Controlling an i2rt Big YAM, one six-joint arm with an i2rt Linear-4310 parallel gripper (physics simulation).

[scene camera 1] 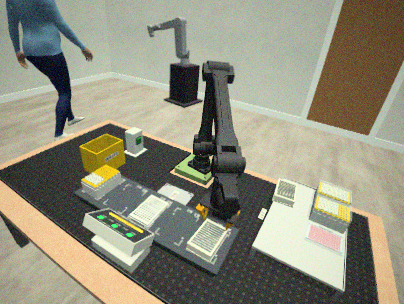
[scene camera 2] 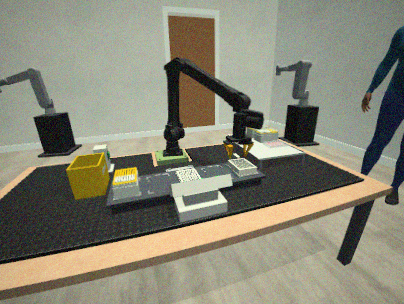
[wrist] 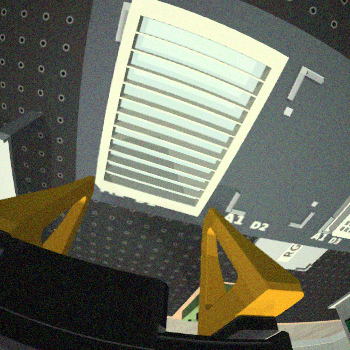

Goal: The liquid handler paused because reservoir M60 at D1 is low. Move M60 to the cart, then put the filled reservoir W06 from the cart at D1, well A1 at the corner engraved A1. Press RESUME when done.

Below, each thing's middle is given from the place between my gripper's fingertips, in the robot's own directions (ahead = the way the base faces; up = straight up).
Now: the pink plate [scene camera 1: 315, 234] 220 mm behind my hand, 320 mm to the left of it and 30 mm below it. The rest, counted from my hand: yellow bin [scene camera 2: 88, 174] (10 mm ahead, 660 mm to the right, 30 mm below).
